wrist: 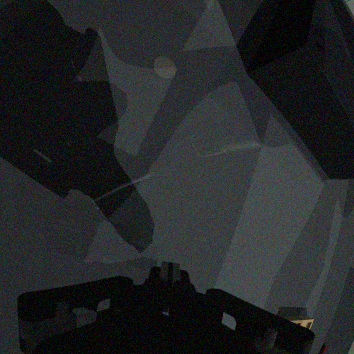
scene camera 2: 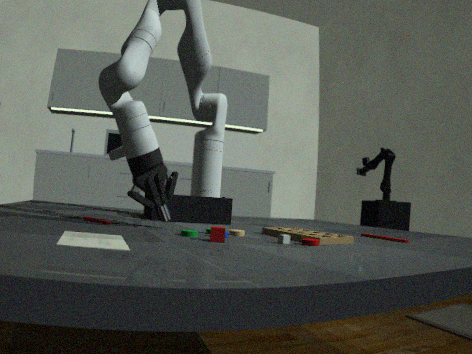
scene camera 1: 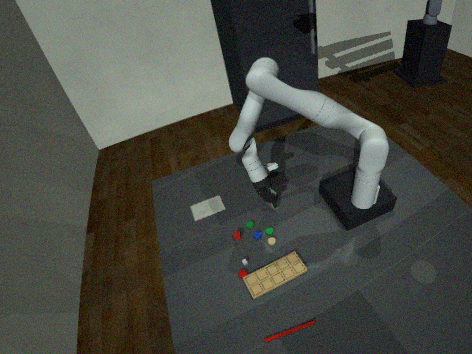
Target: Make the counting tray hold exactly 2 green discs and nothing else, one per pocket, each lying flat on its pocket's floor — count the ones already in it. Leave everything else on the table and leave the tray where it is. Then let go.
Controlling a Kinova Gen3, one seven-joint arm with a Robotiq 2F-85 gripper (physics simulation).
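The tan counting tray (scene camera 1: 250,281) (scene camera 2: 340,239) lies on the grey table with all its pockets empty. Two green discs lie on the table behind it, one at the left (scene camera 1: 249,224) (scene camera 2: 189,232) and one at the right (scene camera 1: 269,231). My gripper (scene camera 1: 274,204) (scene camera 2: 164,213) (wrist: 168,273) is shut and empty, hanging tilted just above the table, behind the green discs and well away from the tray. In the wrist view only bare table and shadows show ahead of the fingers.
A blue disc (scene camera 1: 257,235), a tan disc (scene camera 1: 271,241) (scene camera 2: 237,232), a red cube (scene camera 1: 237,235) (scene camera 2: 218,234), a small white cube (scene camera 1: 244,261) (scene camera 2: 284,239) and a red disc (scene camera 1: 242,274) (scene camera 2: 310,241) lie around the tray. A white card (scene camera 1: 207,207) lies at the left, a red bar (scene camera 1: 289,331) at the front.
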